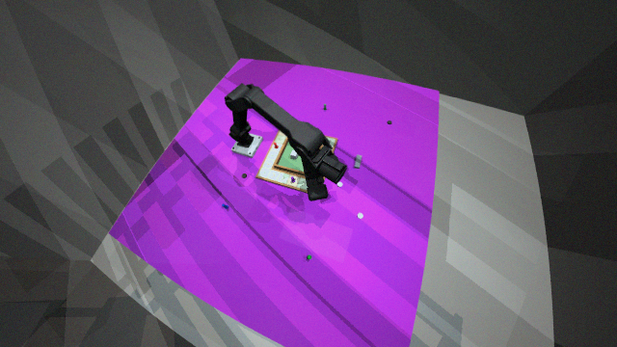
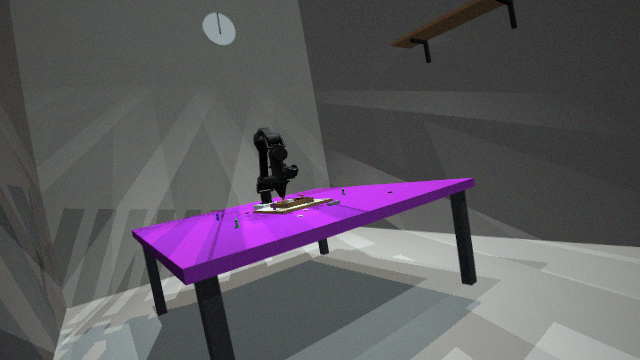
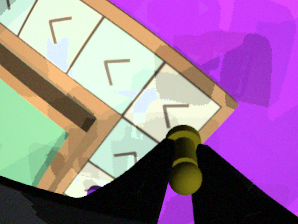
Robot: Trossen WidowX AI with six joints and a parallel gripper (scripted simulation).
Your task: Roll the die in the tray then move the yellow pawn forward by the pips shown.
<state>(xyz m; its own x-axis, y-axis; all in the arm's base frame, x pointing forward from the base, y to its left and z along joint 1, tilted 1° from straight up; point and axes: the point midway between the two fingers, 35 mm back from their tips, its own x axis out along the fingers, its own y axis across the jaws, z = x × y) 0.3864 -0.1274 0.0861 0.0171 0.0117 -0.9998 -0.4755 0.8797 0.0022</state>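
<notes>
The purple pawn lies 10 cm behind my gripper tip and 4 cm below it. The rest, counted from my gripper tip: green tray (12 cm behind, 11 cm to the left, 6 cm below); yellow pawn (1 cm above); white die (13 cm behind, 11 cm to the left, 4 cm below).
</notes>
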